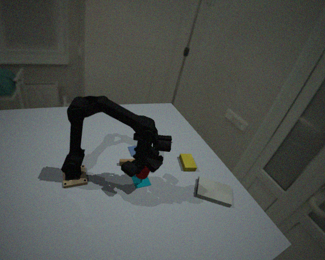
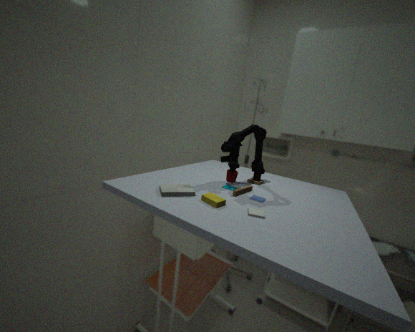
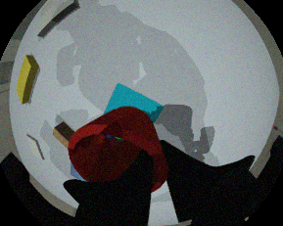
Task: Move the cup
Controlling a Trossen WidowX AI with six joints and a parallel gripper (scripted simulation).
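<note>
Now: gripper tip 9 cm above the cyan pad, 2 cm to the right of it and 2 cm short of it. From my gripper tip the other things lie so: yellow block (31 cm ahead, 10 cm to the left, 7 cm below); red cup (2 cm to the left, 2 cm ahead); wooden block (12 cm to the left, 7 cm below, 3 cm ahead).
</note>
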